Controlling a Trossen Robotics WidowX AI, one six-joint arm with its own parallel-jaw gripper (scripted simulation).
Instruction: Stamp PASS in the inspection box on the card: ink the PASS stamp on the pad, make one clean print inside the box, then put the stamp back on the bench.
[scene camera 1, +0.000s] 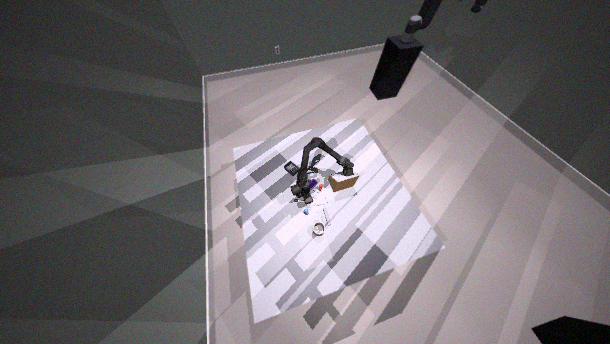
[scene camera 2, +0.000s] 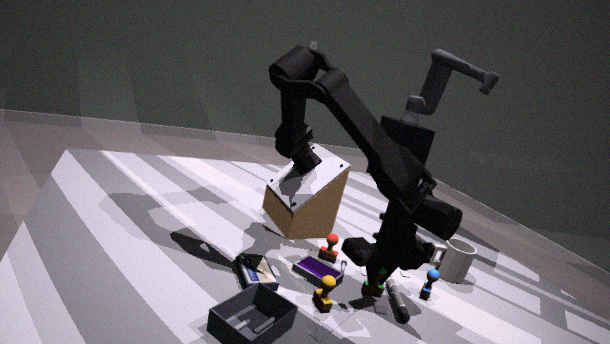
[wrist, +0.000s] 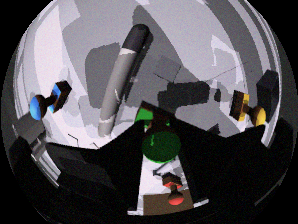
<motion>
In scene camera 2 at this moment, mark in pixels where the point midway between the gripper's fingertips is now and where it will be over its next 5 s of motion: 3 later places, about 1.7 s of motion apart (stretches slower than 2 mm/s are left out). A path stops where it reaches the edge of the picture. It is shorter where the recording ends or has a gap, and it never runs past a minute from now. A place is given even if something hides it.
My gripper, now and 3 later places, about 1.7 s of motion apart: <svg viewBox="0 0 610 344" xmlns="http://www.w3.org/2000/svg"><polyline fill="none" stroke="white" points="375,284 379,275 383,265 369,249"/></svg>
</motion>
